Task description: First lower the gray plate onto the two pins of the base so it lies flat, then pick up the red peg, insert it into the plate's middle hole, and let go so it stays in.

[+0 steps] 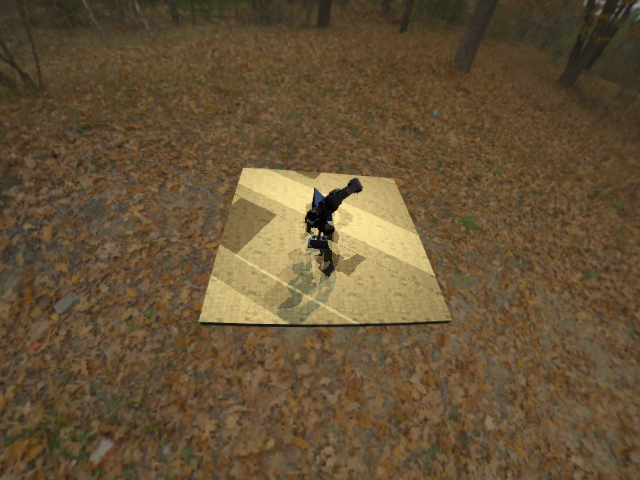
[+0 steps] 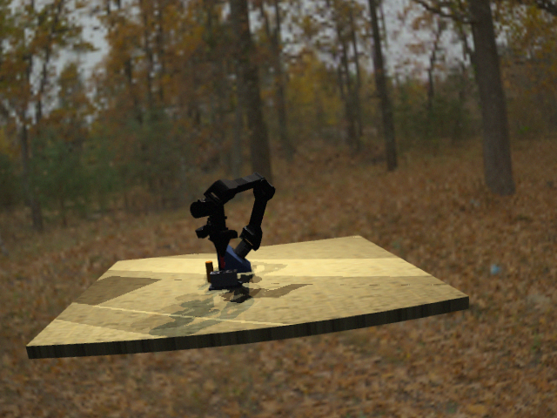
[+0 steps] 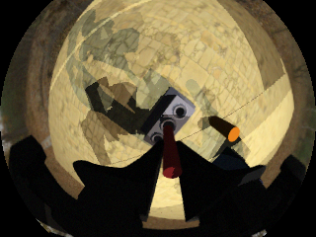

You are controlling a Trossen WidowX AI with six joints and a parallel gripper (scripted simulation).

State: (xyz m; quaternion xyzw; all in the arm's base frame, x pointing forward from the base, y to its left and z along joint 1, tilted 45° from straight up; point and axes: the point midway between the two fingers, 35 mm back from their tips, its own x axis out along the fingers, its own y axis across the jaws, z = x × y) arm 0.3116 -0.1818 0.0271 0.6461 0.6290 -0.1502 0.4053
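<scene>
Right now the gray plate is 7 cm below my gripper tip. Round my gripper tip: red peg right at my gripper tip; orange cylinder 12 cm behind, 4 cm to the right, 7 cm below.
</scene>
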